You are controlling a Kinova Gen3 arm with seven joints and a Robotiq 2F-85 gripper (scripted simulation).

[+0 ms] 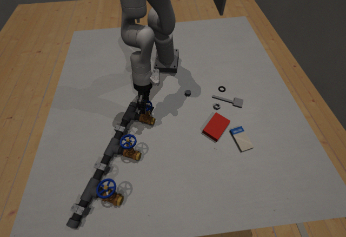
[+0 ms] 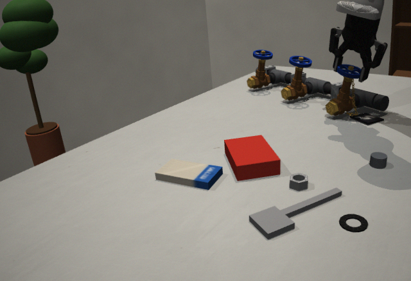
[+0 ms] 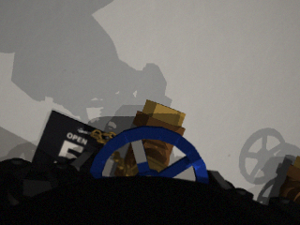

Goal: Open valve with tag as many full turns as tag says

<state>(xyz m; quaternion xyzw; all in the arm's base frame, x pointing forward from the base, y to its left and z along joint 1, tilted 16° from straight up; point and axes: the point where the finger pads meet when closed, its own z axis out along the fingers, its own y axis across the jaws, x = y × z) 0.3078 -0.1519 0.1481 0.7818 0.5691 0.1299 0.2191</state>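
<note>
My gripper is now 120 mm above the black tag and 40 mm past it. Also, from my hand: red block 310 mm to the left, 130 mm ahead, 110 mm below; then small grey cylinder 230 mm to the left, 110 mm below, 100 mm behind; then grey paddle-shaped tool 440 mm to the left, 120 mm below.
</note>
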